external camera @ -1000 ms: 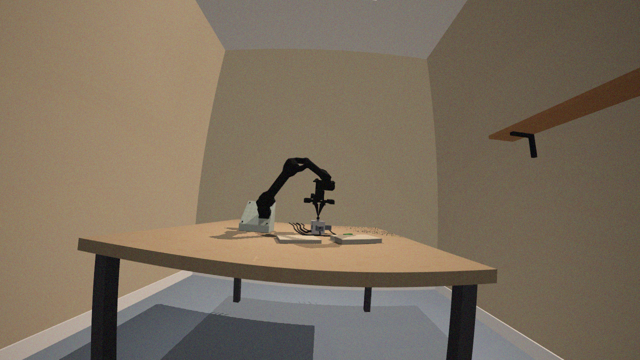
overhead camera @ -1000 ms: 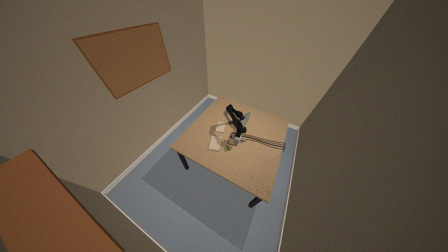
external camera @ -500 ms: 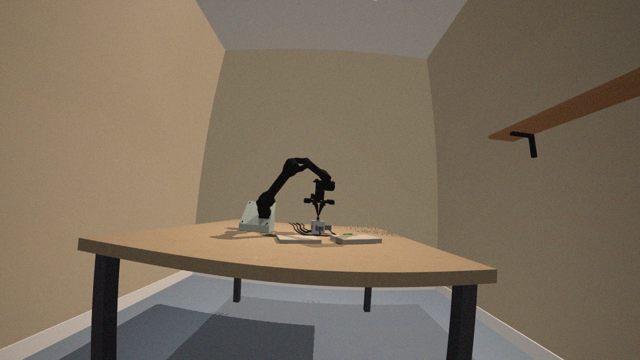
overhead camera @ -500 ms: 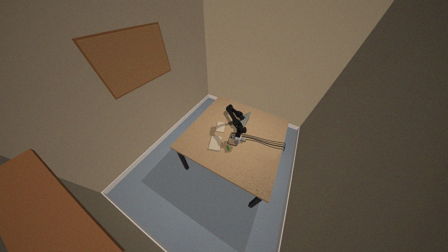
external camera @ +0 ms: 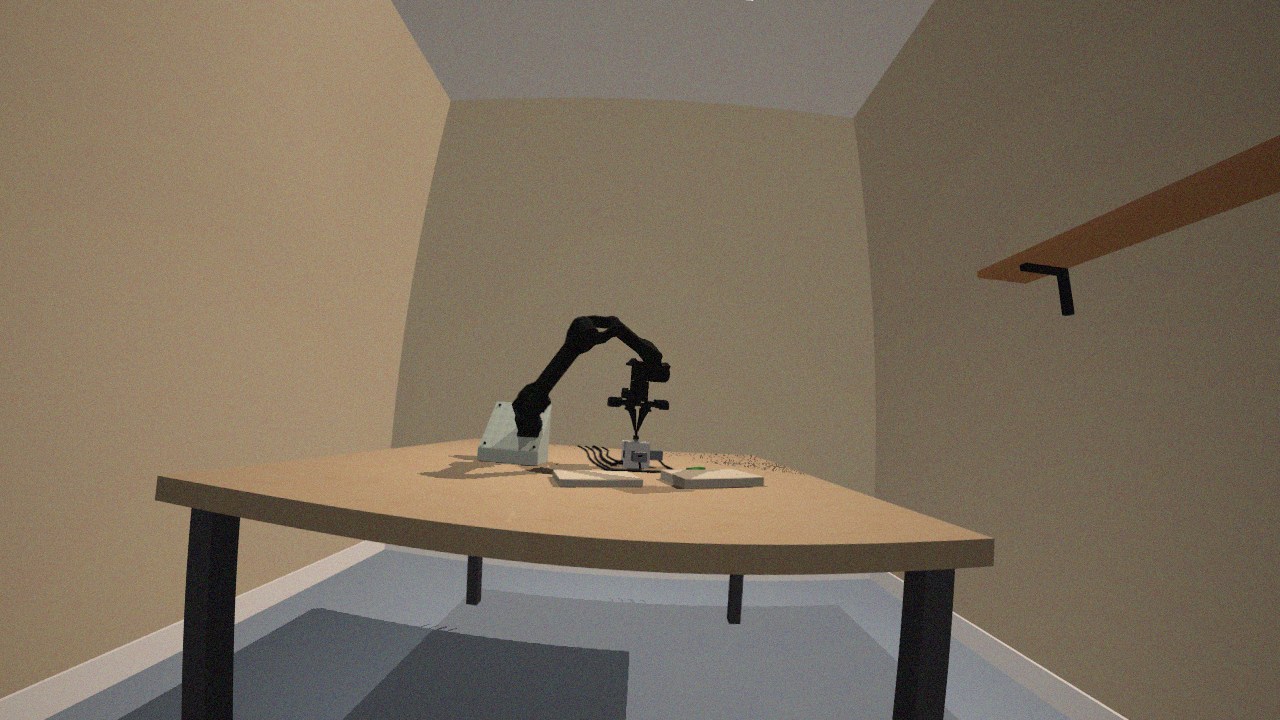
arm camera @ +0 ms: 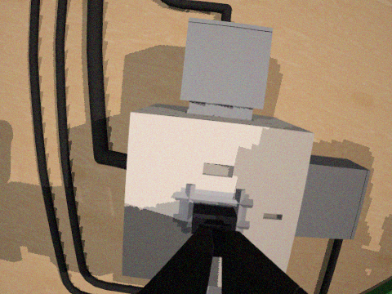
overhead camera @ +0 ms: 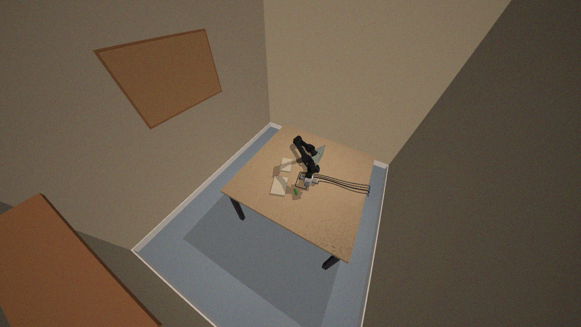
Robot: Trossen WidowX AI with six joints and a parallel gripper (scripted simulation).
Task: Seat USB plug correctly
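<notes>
Now: gripper tip 20 mm above the black USB plug. The rest, counted from my gripper tip: green object (180 mm ahead, 60 mm to the right, 100 mm below).
</notes>
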